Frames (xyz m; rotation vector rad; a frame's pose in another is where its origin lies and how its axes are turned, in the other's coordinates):
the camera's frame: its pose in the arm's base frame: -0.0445 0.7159 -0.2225 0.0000 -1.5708 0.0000
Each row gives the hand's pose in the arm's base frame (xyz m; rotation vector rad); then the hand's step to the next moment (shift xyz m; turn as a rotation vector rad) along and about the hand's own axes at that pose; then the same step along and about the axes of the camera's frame.
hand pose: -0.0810 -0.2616 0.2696 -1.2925 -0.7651 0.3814
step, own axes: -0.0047 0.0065 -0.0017 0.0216 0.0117 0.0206
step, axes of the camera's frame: -0.0077 -0.0026 0.0011 -0.0032 0.0318 -0.0027
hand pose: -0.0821 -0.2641 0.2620 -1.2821 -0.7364 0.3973
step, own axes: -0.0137 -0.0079 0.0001 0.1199 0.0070 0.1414
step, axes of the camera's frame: 0.0038 -0.0108 0.0108 0.0407 0.1807 0.0111
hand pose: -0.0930 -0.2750 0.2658 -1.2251 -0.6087 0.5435
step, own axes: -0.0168 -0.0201 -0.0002 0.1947 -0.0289 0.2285
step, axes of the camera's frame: 0.0171 -0.0166 0.0109 0.1047 0.2824 0.0149
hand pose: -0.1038 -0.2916 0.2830 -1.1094 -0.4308 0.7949
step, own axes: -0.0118 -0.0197 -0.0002 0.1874 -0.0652 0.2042
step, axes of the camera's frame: 0.0187 -0.0133 0.0007 0.1285 0.2539 -0.0092
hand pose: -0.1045 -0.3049 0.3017 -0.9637 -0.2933 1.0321
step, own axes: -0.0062 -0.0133 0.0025 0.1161 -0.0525 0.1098
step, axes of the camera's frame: 0.0133 -0.0060 -0.0031 0.0796 0.1464 -0.0232
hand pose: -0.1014 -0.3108 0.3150 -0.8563 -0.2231 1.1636
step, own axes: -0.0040 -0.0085 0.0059 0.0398 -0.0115 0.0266
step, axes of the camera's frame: 0.0109 -0.0018 -0.0010 0.0154 0.0458 -0.0096
